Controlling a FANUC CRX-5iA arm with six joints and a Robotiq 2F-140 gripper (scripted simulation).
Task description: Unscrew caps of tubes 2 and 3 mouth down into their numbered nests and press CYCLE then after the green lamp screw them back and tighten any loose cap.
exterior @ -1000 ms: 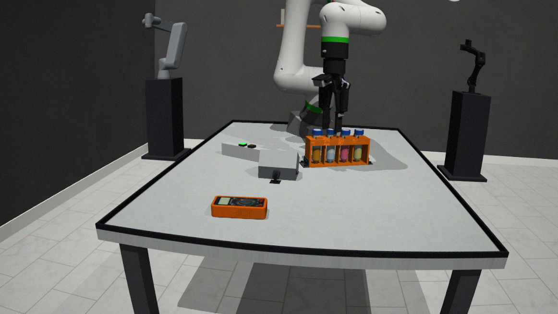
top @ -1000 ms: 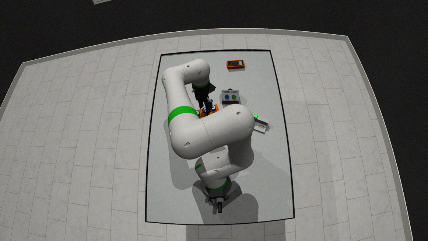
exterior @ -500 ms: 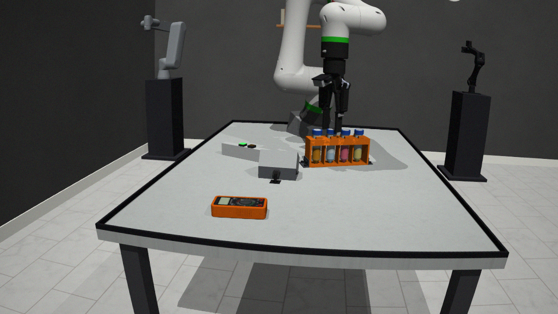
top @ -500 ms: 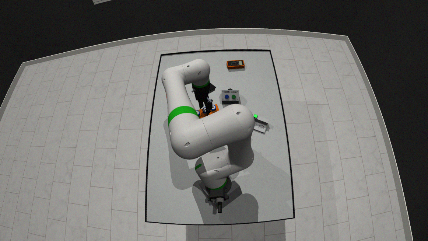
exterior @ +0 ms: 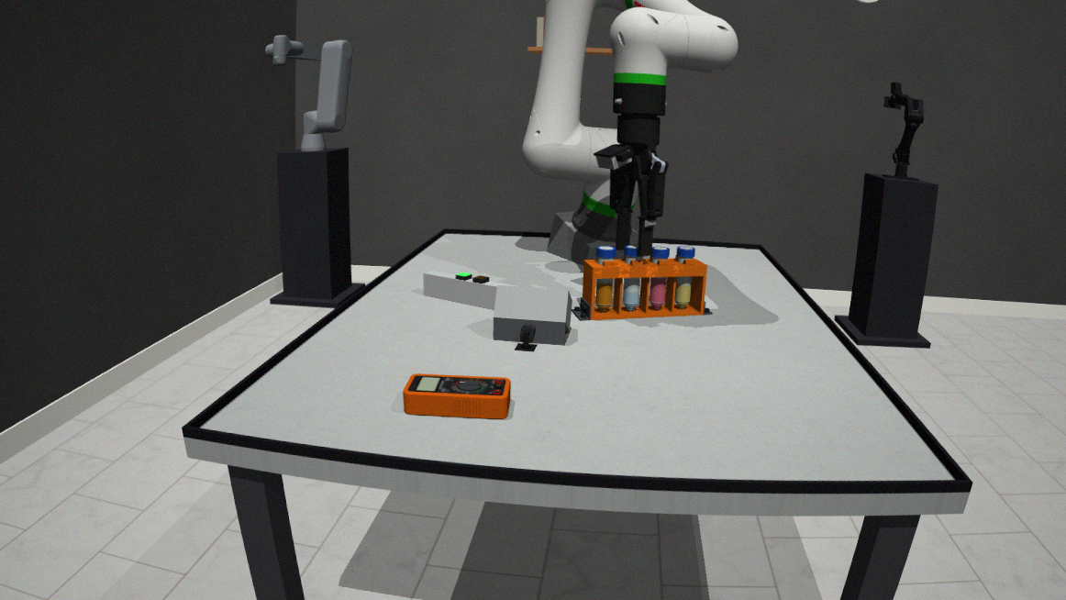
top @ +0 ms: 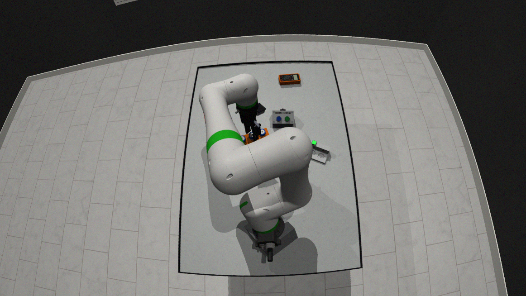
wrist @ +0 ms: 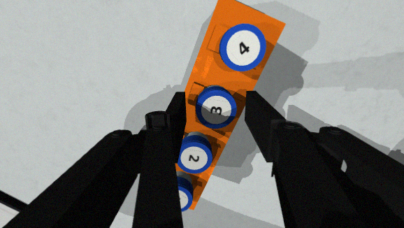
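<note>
The cap 3 lies 3 cm below my hand. From my hand the other things lie so: cap 1: 3 cm behind, 10 cm to the left, 3 cm below; then cap 4: 2 cm ahead, 5 cm to the right, 3 cm below; then cap 2: 2 cm behind, 5 cm to the left, 3 cm below.
</note>
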